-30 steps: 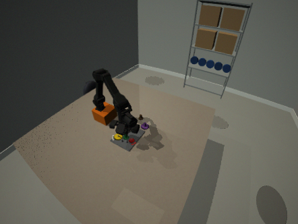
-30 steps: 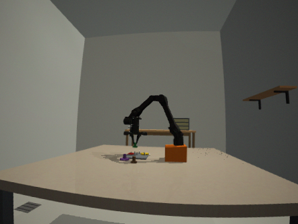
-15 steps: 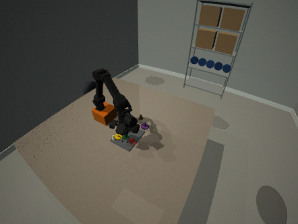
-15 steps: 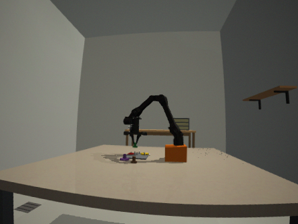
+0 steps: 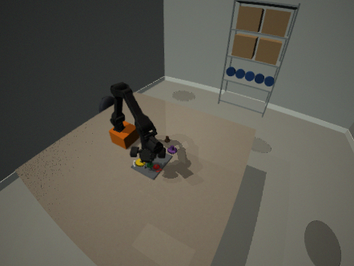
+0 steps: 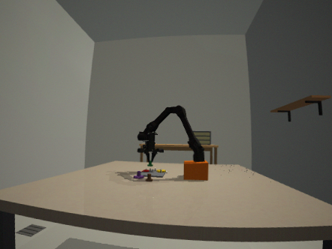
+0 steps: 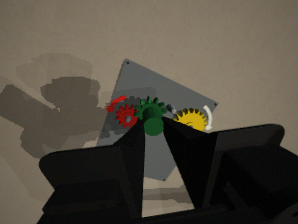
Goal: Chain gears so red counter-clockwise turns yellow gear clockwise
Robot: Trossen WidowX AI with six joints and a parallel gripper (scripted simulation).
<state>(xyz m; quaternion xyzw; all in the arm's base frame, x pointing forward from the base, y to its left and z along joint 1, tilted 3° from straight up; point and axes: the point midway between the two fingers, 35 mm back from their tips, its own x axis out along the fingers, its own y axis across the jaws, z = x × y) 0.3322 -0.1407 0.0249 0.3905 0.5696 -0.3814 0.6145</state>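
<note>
The red gear lies 60 mm below my gripper tip, 30 mm to the left of it and 20 mm ahead of it. Round my gripper tip: red arrow: 60 mm below, 50 mm ahead, 10 mm to the left; then green gear: 10 mm below; then yellow gear: 80 mm behind, 60 mm below, 20 mm to the left.
</note>
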